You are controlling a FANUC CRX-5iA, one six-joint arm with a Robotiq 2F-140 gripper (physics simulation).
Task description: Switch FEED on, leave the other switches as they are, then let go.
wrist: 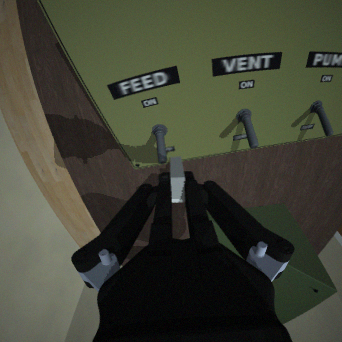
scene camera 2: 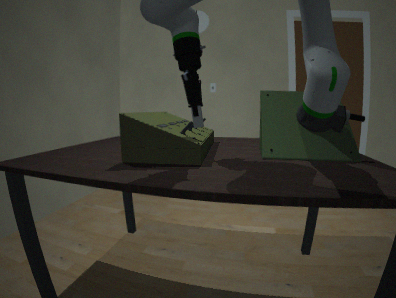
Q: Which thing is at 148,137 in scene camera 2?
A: A switch box.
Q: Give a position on a switch box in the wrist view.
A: At 193,77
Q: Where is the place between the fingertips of the gripper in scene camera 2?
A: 199,127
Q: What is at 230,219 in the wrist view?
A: The gripper.
